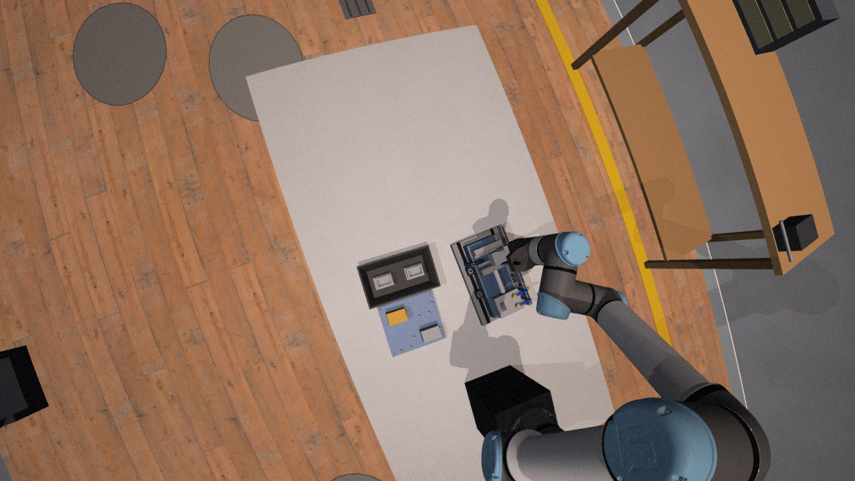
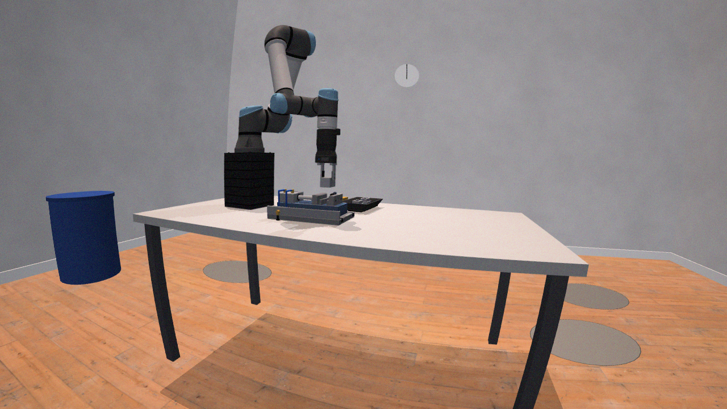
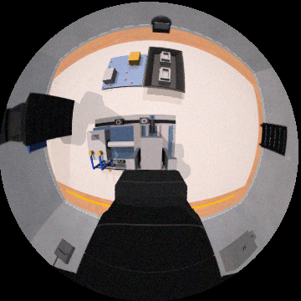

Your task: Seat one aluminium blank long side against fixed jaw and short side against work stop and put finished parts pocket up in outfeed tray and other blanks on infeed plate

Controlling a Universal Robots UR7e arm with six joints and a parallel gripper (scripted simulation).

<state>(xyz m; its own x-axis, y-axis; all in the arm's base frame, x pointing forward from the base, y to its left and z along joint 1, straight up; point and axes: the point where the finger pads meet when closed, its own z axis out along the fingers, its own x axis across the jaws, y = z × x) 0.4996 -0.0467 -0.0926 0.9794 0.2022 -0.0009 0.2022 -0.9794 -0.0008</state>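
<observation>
Right now the vise is 130 mm below my hand, 70 mm behind it and 10 mm to the right of it. The rest, counted from my hand: brass blank (330 mm to the left, 140 mm below, 130 mm behind).
</observation>
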